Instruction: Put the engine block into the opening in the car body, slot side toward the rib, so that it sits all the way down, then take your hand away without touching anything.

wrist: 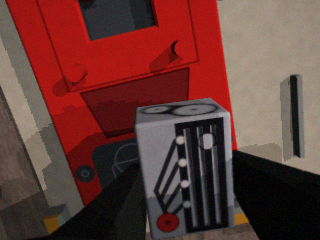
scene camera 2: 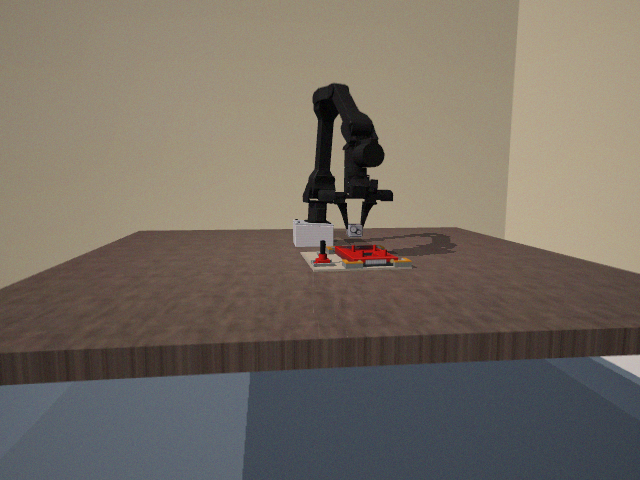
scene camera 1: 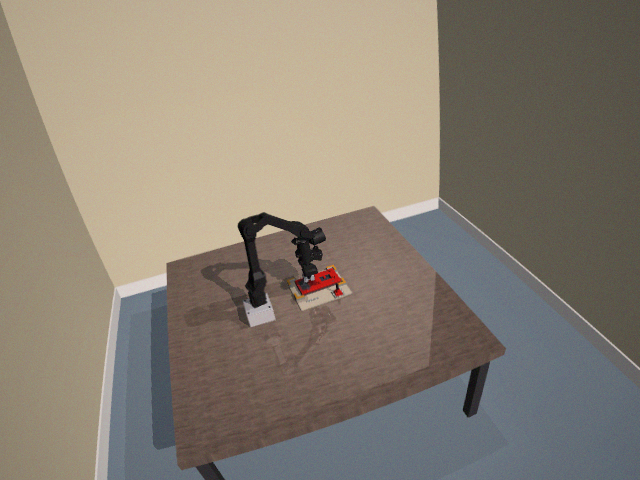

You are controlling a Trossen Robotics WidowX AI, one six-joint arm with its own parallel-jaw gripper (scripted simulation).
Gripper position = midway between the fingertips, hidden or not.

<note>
The gripper (scene camera 2: 354, 228) carries a grey engine block (wrist: 184, 148). Further things: a red car body (scene camera 2: 371, 256).
The red car body shows as well in the wrist view (wrist: 93, 71). The gripper also shows in the wrist view (wrist: 183, 167).
</note>
